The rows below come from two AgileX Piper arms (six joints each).
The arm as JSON. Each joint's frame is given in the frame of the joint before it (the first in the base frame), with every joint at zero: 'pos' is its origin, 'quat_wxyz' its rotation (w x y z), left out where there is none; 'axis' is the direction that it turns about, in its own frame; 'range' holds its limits. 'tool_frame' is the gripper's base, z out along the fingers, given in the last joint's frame.
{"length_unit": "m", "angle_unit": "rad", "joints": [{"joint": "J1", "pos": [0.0, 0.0, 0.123], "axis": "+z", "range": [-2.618, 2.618]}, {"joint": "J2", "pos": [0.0, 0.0, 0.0], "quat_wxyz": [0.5, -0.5, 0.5, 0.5], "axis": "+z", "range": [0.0, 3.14]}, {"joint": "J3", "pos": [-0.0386, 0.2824, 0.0], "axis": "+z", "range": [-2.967, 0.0]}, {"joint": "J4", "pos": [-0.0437, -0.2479, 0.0], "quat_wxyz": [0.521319, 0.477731, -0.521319, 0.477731], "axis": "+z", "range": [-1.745, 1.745]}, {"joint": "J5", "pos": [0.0, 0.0, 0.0], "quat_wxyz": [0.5, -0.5, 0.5, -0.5], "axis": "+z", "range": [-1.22, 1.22]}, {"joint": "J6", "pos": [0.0, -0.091, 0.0], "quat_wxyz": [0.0, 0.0, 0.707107, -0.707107], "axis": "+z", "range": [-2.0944, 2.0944]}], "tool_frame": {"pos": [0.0, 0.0, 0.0], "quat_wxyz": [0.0, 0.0, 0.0, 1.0]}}
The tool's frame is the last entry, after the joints.
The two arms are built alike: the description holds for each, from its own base.
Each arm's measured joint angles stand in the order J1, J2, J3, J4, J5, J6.
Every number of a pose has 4 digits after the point.
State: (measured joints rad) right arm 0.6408 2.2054 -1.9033 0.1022 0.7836 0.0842; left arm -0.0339 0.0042 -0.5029 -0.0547 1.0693 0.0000
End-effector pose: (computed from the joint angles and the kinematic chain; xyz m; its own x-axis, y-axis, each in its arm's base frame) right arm 0.3949 0.3027 0.2193 -0.7625 -0.3744 -0.5277 -0.5150 0.8449 0.1446; left arm -0.0051 -0.0042 0.2775 -0.4658 -0.0105 -0.8848 0.0641 0.9969 -0.0456
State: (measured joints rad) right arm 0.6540 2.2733 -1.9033 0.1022 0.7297 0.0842; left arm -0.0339 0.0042 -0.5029 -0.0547 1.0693 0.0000
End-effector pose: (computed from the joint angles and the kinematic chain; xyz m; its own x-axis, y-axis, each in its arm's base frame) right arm 0.3987 0.3134 0.1878 -0.7650 -0.3855 -0.5159 -0.5201 0.8422 0.1419; left arm -0.0051 -0.0042 0.2775 -0.4658 -0.0105 -0.8848 0.0641 0.9969 -0.0456
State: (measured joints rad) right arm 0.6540 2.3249 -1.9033 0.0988 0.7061 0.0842; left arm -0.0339 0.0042 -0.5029 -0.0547 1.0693 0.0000
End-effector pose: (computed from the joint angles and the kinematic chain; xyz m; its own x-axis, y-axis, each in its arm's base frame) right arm 0.4025 0.3159 0.1626 -0.7755 -0.3948 -0.4927 -0.5163 0.8457 0.1351; left arm -0.0051 -0.0042 0.2775 -0.4658 -0.0105 -0.8848 0.0641 0.9969 -0.0456
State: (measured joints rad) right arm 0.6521 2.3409 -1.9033 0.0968 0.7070 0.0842; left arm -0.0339 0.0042 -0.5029 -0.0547 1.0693 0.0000
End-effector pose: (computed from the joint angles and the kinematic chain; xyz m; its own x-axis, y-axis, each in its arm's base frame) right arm 0.4036 0.3154 0.1544 -0.7819 -0.3996 -0.4784 -0.5137 0.8478 0.1315; left arm -0.0051 -0.0042 0.2775 -0.4658 -0.0105 -0.8848 0.0641 0.9969 -0.0456
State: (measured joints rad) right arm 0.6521 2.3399 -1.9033 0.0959 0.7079 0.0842; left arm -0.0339 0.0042 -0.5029 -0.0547 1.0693 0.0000
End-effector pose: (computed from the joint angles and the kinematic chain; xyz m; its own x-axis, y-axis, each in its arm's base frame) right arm 0.4036 0.3153 0.1548 -0.7815 -0.4002 -0.4787 -0.5141 0.8477 0.1307; left arm -0.0051 -0.0042 0.2775 -0.4658 -0.0105 -0.8848 0.0641 0.9969 -0.0456
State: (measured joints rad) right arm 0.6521 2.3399 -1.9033 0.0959 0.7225 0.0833; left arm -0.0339 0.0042 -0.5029 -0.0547 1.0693 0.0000
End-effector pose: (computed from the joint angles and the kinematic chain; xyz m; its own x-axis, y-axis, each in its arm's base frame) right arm 0.4026 0.3146 0.1542 -0.7861 -0.4059 -0.4661 -0.5144 0.8478 0.1292; left arm -0.0051 -0.0042 0.2775 -0.4658 -0.0105 -0.8848 0.0641 0.9969 -0.0456
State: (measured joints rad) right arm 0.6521 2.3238 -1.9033 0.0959 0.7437 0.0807; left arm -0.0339 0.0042 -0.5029 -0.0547 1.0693 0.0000
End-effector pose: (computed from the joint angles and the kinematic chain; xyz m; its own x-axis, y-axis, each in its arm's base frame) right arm 0.4007 0.3134 0.1615 -0.7860 -0.4108 -0.4620 -0.5175 0.8460 0.1281; left arm -0.0051 -0.0042 0.2775 -0.4658 -0.0105 -0.8848 0.0641 0.9969 -0.0456
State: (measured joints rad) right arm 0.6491 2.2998 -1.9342 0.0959 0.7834 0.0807; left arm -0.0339 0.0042 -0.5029 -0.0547 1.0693 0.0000
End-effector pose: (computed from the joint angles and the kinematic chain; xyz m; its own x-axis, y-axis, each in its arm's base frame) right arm 0.4013 0.3123 0.1809 -0.7804 -0.4065 -0.4752 -0.5195 0.8444 0.1308; left arm -0.0051 -0.0042 0.2775 -0.4658 -0.0105 -0.8848 0.0641 0.9969 -0.0456
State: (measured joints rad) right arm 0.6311 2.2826 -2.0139 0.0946 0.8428 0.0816; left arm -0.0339 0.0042 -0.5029 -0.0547 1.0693 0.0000
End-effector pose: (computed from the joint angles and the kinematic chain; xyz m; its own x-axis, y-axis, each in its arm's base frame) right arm 0.4093 0.3071 0.2105 -0.7708 -0.3852 -0.5075 -0.5125 0.8480 0.1347; left arm -0.0051 -0.0042 0.2775 -0.4658 -0.0105 -0.8848 0.0641 0.9969 -0.0456
